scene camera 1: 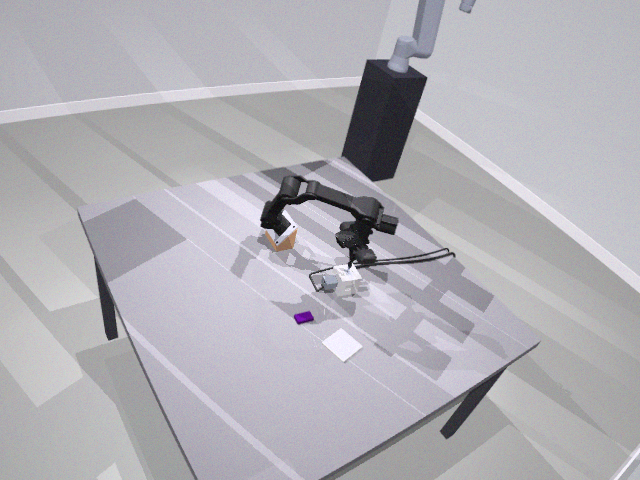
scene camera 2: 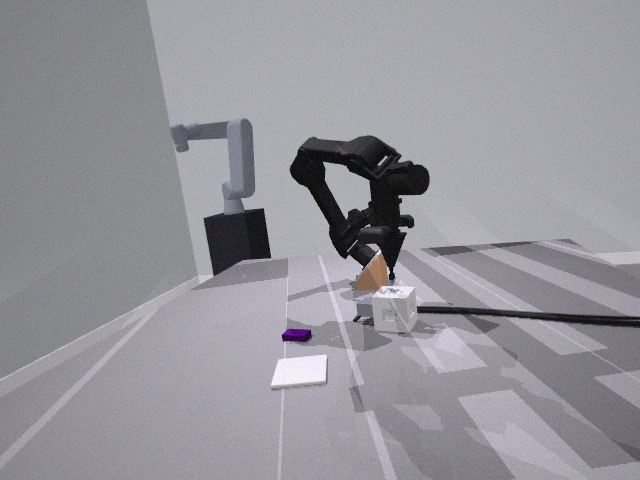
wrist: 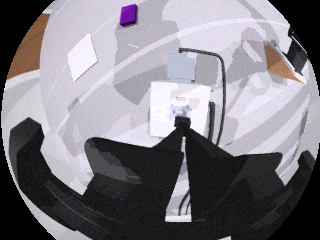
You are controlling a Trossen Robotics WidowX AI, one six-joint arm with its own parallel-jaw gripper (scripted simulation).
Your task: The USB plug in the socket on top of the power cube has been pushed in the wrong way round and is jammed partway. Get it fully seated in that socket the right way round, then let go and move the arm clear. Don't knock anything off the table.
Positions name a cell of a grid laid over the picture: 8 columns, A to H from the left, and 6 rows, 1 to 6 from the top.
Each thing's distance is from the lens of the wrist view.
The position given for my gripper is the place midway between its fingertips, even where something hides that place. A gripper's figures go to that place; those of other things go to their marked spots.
my gripper (wrist: E4): 0.10 m
flat white tile (wrist: C2): 0.31 m
